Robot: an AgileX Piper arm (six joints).
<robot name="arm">
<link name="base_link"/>
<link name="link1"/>
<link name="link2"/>
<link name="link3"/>
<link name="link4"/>
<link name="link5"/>
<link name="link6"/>
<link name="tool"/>
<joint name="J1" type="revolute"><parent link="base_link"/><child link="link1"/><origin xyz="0.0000 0.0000 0.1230"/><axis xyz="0 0 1"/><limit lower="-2.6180" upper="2.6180"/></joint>
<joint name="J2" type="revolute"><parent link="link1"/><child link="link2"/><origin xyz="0.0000 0.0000 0.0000"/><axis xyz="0 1 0"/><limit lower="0.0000" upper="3.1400"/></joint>
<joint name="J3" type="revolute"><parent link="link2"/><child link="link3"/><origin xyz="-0.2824 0.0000 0.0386"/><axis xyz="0 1 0"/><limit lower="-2.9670" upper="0.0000"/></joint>
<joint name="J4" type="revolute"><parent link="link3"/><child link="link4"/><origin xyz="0.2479 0.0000 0.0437"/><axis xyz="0.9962 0 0.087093"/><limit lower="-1.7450" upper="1.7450"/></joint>
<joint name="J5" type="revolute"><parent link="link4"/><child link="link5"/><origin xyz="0.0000 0.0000 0.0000"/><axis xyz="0 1 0"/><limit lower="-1.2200" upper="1.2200"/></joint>
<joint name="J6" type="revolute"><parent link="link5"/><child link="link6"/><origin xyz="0.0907 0.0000 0.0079"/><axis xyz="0.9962 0 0.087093"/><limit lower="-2.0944" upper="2.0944"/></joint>
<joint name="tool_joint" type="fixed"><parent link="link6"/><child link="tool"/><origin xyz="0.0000 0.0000 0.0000" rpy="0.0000 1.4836 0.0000"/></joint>
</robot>
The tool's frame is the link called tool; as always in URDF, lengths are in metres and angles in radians.
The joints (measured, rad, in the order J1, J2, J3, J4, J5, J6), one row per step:
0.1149 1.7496 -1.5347 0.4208 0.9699 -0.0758
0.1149 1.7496 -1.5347 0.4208 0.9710 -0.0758
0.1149 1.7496 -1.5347 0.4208 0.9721 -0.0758
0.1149 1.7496 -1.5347 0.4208 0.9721 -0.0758
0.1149 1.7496 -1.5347 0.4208 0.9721 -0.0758
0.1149 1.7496 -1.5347 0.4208 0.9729 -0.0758
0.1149 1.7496 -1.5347 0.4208 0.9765 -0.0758
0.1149 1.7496 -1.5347 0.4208 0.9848 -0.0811
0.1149 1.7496 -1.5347 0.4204 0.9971 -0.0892
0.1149 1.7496 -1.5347 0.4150 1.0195 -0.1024
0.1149 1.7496 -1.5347 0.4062 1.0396 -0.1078
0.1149 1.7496 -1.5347 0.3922 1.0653 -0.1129
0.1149 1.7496 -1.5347 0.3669 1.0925 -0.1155
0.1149 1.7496 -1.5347 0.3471 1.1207 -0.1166
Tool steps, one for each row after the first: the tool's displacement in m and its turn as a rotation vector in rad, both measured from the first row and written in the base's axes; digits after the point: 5 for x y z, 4 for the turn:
-0.00009 0.00001 -0.00004 -0.0001 0.0010 0.0004
-0.00018 0.00003 -0.00008 -0.0001 0.0020 0.0009
-0.00018 0.00003 -0.00008 -0.0001 0.0020 0.0009
-0.00018 0.00003 -0.00008 -0.0001 0.0020 0.0009
-0.00025 0.00003 -0.00011 -0.0002 0.0027 0.0012
-0.00054 0.00008 -0.00024 -0.0003 0.0060 0.0027
-0.00123 0.00017 -0.00054 -0.0030 0.0115 0.0104
-0.00225 0.00028 -0.00099 -0.0073 0.0196 0.0221
-0.00411 0.00012 -0.00192 -0.0190 0.0343 0.0428
-0.00577 -0.00032 -0.00285 -0.0307 0.0498 0.0564
-0.00789 -0.00114 -0.00408 -0.0475 0.0701 0.0723
-0.01011 -0.00286 -0.00563 -0.0747 0.0922 0.0873
-0.01245 -0.00425 -0.00696 -0.0959 0.1164 0.1005

